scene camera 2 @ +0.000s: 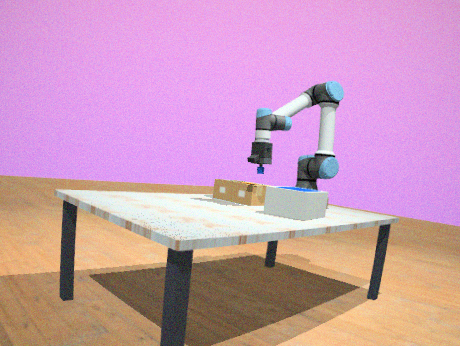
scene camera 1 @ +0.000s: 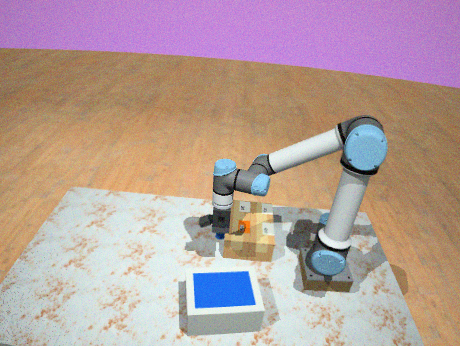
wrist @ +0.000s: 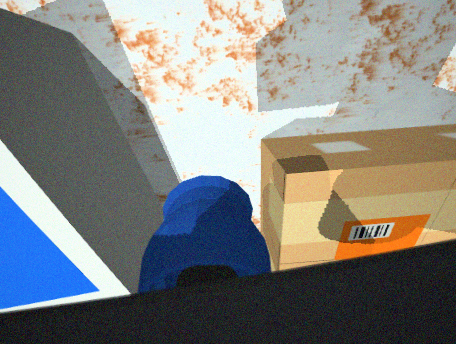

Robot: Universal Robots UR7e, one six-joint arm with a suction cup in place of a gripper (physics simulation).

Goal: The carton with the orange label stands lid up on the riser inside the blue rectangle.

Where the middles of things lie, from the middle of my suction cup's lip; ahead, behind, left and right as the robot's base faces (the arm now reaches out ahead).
Labels:
My suction cup is 2 cm past the riser point(scene camera 1: 222, 298), 22 cm to the right of it and 12 cm above it.

